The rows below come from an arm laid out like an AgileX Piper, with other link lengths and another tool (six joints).
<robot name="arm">
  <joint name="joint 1" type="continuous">
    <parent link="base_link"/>
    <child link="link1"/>
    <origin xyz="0 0 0.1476" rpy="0 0 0"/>
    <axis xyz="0 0 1"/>
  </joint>
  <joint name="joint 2" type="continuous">
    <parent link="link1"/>
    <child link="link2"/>
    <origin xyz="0 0 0" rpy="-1.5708 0 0"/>
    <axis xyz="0 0 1"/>
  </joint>
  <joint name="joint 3" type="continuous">
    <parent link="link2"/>
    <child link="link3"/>
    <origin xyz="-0.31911 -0.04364 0" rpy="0 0 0"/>
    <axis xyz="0 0 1"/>
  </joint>
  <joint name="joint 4" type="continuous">
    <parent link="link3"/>
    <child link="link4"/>
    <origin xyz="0.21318 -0.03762 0" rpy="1.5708 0 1.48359"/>
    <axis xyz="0 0 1"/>
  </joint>
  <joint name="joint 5" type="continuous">
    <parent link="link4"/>
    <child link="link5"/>
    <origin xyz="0 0 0" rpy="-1.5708 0 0"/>
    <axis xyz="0 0 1"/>
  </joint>
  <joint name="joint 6" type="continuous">
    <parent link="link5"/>
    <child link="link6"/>
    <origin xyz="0 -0.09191 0" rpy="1.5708 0 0"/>
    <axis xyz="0 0 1"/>
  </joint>
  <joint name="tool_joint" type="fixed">
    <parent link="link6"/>
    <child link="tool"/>
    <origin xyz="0.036 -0.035 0.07" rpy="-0.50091 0 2.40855"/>
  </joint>
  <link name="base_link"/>
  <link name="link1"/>
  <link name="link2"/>
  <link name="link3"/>
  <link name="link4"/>
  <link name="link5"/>
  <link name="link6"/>
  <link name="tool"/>
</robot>
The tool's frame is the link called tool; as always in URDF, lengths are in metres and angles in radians. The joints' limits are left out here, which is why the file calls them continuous.
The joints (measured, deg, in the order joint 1, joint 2, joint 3, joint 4, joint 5, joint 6), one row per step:
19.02, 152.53, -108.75, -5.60, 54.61, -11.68
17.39, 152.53, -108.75, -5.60, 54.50, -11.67
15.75, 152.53, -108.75, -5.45, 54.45, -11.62
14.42, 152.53, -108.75, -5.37, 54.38, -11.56
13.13, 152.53, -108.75, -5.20, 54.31, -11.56
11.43, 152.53, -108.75, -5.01, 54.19, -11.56
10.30, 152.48, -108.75, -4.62, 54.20, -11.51
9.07, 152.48, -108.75, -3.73, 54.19, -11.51
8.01, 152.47, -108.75, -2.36, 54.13, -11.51
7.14, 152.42, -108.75, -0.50, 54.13, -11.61
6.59, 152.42, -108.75, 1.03, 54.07, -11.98
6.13, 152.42, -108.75, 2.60, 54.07, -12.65
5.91, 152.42, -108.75, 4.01, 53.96, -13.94
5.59, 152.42, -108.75, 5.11, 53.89, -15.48
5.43, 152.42, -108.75, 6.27, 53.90, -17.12
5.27, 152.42, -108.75, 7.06, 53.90, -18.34
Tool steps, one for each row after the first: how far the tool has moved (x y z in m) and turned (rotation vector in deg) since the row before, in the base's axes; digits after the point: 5 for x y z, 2 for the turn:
0.00276, -0.01251, -0.00007, 0.04, -0.10, -1.63
0.00203, -0.01238, -0.00015, 0.13, -0.02, -1.78
0.00151, -0.01014, -0.00011, 0.08, -0.06, -1.43
0.00119, -0.00967, -0.00017, 0.15, -0.04, -1.39
0.00137, -0.01284, -0.00022, 0.18, -0.08, -1.81
0.00030, -0.00794, 0.00011, 0.30, 0.01, -1.42
-0.00033, -0.00755, -0.00064, 0.69, 0.11, -1.79
-0.00072, -0.00498, -0.00088, 1.07, 0.09, -1.91
-0.00109, -0.00225, -0.00076, 1.45, 0.14, -1.93
-0.00057, -0.00060, -0.00090, 1.21, 0.08, -1.14
-0.00047, 0.00010, -0.00083, 1.25, 0.12, -0.77
0.00045, 0.00136, -0.00079, 1.17, -0.05, 0.18
0.00080, -0.00032, -0.00061, 0.93, -0.08, 0.52
0.00063, 0.00105, -0.00057, 0.98, -0.03, 0.75
0.00057, 0.00029, -0.00038, 0.68, -0.05, 0.56

